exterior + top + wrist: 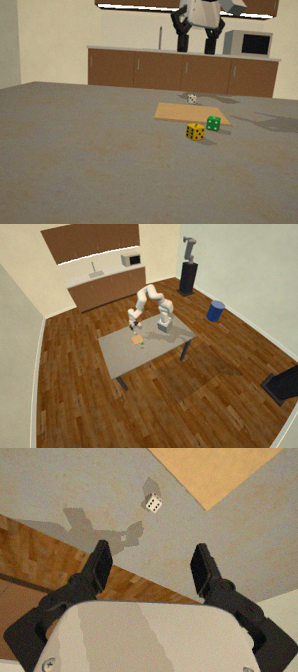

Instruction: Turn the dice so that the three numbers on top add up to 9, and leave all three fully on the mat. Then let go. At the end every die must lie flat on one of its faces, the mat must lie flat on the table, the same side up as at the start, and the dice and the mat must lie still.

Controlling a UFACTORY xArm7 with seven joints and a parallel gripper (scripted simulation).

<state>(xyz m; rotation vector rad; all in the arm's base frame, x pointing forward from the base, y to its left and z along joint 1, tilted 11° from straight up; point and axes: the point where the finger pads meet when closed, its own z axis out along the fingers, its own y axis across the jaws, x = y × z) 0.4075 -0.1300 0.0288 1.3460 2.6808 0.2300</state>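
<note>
Right now the white die is 130 mm below my hand. The rest, counted from my hand: tan mat: 130 mm below, 120 mm to the left, 10 mm ahead; green die: 220 mm to the left, 130 mm below, 20 mm behind; yellow die: 270 mm to the left, 130 mm below, 20 mm ahead.
</note>
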